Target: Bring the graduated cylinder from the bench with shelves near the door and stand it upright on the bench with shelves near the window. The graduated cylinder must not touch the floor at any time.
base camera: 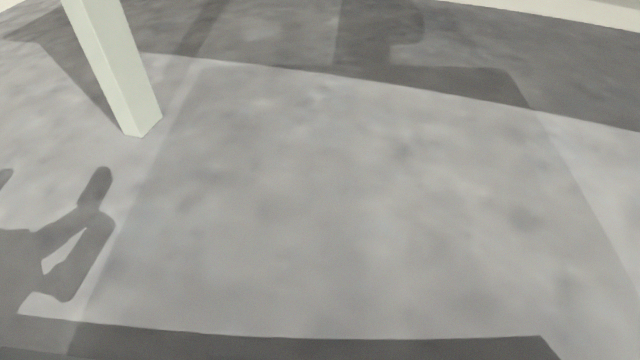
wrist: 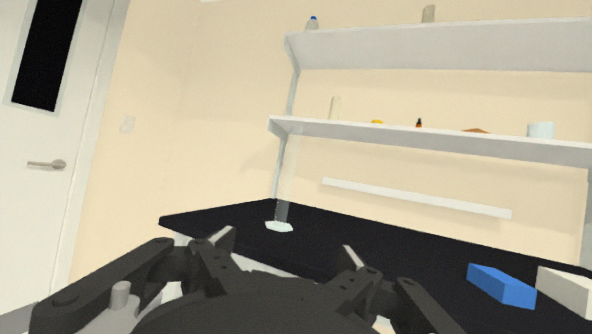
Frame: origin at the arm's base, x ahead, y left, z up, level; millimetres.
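Seen in the pictures: gripper, fingertip midpoint: [wrist: 286,247].
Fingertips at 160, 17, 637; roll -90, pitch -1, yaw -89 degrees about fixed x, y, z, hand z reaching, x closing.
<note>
A point is followed by its place in that frame, as x, y, z.
The graduated cylinder [wrist: 288,175] @[593, 51, 689], tall and clear with a pale hexagonal foot, stands upright on the black bench top [wrist: 320,240] @[558, -79, 517] near its left end. In the wrist view it shows ahead of my gripper, a little left of the midline between the fingers. My gripper [wrist: 286,247] @[160, 17, 637] is open, with nothing between its fingertips. It is apart from the cylinder, which stands beyond the fingertips. The bench with shelves near the window does not show in these views.
A blue block [wrist: 502,286] @[382, -426, 548] and a white box [wrist: 565,290] @[413, -606, 550] lie on the bench to the right. The lower shelf [wrist: 430,142] @[859, -560, 955] and upper shelf [wrist: 430,47] @[857, -496, 1412] hold small items. A door [wrist: 50,210] @[912, 1265, 281] is at left. A pale bench leg [base camera: 117,75] @[518, 299, -284] stands on the floor at upper left.
</note>
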